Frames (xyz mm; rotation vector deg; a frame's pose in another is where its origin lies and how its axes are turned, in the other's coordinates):
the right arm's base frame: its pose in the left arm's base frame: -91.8 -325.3 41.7 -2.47 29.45 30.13
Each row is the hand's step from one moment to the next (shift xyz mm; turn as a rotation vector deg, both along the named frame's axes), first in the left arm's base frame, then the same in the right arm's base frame.
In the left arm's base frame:
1: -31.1 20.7 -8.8 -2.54 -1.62 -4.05
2: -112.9 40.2 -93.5 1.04 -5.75 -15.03
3: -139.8 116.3 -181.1 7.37 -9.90 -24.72
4: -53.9 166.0 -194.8 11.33 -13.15 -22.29
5: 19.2 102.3 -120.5 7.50 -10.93 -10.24
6: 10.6 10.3 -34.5 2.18 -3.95 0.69
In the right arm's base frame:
1: -9.1 32.4 -18.4 -0.70 -0.52 -4.97
2: -20.0 81.8 -126.5 5.28 -6.85 -13.61
3: 37.7 153.1 -202.5 12.68 -14.42 -19.87
4: 131.3 152.8 -166.8 12.93 -18.96 -16.48
5: 120.0 68.5 -79.2 5.35 -14.07 -7.35
6: 29.2 0.6 -23.5 -0.57 -4.43 0.94

